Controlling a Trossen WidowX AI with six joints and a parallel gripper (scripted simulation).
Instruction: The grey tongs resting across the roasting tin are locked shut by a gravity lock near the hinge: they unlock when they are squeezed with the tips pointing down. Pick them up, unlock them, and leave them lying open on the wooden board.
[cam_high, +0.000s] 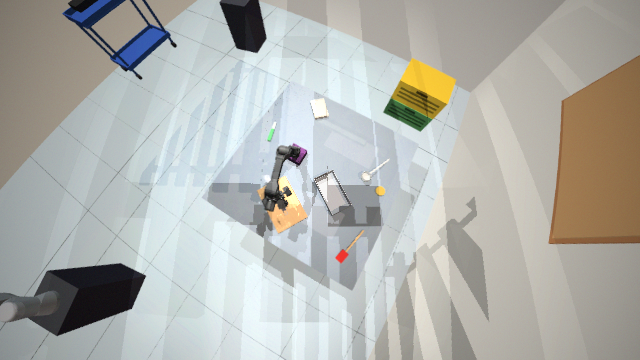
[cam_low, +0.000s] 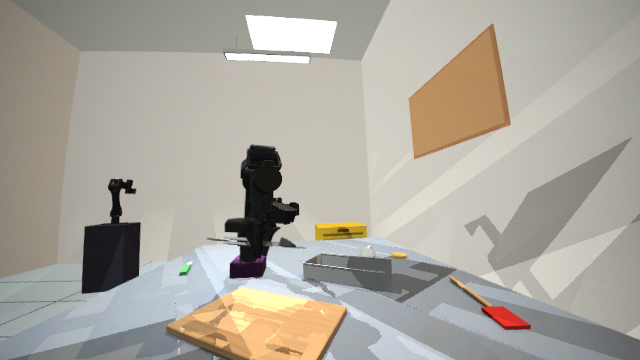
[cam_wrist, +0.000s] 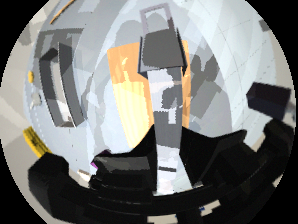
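The wooden board lies 150 mm below my gripper tip. Also, from my gripper tip: roasting tin 330 mm ahead, 190 mm to the left, 130 mm below; then yellow disc 680 mm ahead, 330 mm to the left, 150 mm below; then red spatula 560 mm ahead, 160 mm to the right, 150 mm below.
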